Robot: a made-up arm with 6 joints. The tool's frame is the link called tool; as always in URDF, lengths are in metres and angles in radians. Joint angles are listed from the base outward.
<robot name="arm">
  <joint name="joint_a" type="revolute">
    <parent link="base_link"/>
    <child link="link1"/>
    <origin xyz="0.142 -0.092 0.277" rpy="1.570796 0 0"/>
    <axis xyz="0 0 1"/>
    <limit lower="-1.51" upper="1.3"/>
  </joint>
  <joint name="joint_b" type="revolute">
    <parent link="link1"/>
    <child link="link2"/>
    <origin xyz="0.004 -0.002 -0.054" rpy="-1.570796 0 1.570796"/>
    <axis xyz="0 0 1"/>
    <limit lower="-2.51" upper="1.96"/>
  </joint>
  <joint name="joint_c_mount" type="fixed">
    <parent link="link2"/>
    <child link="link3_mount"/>
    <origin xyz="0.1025 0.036 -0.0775"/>
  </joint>
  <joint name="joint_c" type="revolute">
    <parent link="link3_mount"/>
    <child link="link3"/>
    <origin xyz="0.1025 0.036 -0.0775" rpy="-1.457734 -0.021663 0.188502"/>
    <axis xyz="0 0 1"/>
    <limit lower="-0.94" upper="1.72"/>
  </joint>
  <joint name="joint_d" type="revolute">
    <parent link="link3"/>
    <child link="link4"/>
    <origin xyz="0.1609 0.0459 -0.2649" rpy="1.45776 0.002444 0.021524"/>
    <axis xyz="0 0 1"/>
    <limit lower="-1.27" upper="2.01"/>
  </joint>
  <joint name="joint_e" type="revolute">
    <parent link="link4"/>
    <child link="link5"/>
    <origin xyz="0.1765 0.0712 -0.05" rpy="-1.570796 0 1.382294"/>
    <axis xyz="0 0 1"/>
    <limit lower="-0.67" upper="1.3"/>
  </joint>
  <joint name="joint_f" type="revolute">
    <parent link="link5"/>
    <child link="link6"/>
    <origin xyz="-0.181 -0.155 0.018" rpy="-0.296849 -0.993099 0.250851"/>
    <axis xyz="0 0 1"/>
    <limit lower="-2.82" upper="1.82"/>
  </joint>
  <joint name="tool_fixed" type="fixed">
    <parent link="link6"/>
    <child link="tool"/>
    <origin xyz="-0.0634 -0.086 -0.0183" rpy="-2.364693 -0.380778 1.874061"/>
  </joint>
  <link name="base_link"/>
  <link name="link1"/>
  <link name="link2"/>
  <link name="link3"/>
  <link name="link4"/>
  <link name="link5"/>
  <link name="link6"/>
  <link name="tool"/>
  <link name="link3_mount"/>
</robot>
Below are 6 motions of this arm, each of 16 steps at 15 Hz.
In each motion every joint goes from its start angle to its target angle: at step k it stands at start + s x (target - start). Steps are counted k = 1, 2, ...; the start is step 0. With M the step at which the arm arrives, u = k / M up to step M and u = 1 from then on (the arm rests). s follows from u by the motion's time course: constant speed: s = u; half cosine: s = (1 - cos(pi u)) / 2; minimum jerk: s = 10 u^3 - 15 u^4 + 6 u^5.
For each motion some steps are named. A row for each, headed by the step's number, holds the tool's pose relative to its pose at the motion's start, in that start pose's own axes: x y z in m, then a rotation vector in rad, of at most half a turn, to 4 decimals.
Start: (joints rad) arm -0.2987 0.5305 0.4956 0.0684 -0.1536 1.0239
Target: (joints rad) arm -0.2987 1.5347 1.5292 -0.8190 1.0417 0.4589
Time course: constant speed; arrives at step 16
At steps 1, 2, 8, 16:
1: -0.0242 0.0352 0.0278 -0.1292 -0.0052 -0.0284
2: -0.0504 0.0736 0.0525 -0.2598 -0.0141 -0.0630
8: -0.2276 0.3509 0.0905 -1.0297 -0.1376 -0.4278
16: -0.3167 0.6319 -0.1860 -1.7258 -0.4460 -1.4393

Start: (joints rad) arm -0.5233 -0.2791 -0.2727 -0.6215 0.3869 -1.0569
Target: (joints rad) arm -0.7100 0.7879 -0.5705 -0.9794 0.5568 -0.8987
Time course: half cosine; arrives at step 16
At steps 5, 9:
5: 0.0030 0.1275 0.0006 -0.1165 -0.0142 -0.0912
9: 0.0464 0.3235 -0.0392 -0.3324 -0.0081 -0.2077

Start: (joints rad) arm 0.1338 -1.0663 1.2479 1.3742 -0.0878 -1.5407
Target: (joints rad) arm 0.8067 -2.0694 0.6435 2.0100 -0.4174 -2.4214
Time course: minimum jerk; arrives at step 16
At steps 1, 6, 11, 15, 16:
1: -0.0001 0.0007 -0.0002 -0.0013 0.0000 -0.0020
6: 0.0022 0.0779 -0.0204 -0.1299 0.0428 -0.2543
11: 0.0587 0.1352 -0.0053 -0.1617 0.2587 -0.6835
15: 0.0698 0.1242 0.0175 -0.1234 0.3301 -0.7747
16: 0.0699 0.1240 0.0178 -0.1229 0.3310 -0.7756

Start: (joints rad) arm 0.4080 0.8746 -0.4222 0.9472 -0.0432 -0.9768
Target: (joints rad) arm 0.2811 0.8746 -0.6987 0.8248 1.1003 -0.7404
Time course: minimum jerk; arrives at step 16
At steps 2, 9, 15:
2: -0.0041 0.0040 -0.0026 0.0149 -0.0006 -0.0172
9: -0.1028 0.1959 -0.0463 0.5803 0.0293 -0.6405
15: -0.1129 0.3190 -0.0063 0.9365 0.1249 -1.0143

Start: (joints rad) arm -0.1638 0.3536 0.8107 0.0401 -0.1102 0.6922
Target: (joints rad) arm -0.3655 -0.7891 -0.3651 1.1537 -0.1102 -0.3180
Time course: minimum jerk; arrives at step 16
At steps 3, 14, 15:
3: 0.0151 -0.0196 -0.0126 0.0316 0.0070 0.0706
14: 0.0079 -0.2722 -0.4815 0.1612 0.0537 0.4172
15: 0.0027 -0.2722 -0.4882 0.1557 0.0637 0.4118

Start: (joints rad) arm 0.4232 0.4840 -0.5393 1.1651 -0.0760 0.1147
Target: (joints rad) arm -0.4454 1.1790 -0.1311 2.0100 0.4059 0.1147
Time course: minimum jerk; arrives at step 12
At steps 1, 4, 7, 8, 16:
1: 0.0015 0.0029 0.0014 -0.0041 -0.0032 0.0057
4: 0.0344 0.1213 0.0530 -0.1471 -0.1723 0.2214
7: -0.0335 0.3109 0.1232 -0.2604 -0.7605 0.5698
8: -0.0702 0.3401 0.1283 -0.2299 -0.9830 0.6329
16: -0.1186 0.3642 0.1207 -0.1183 -1.3407 0.6803

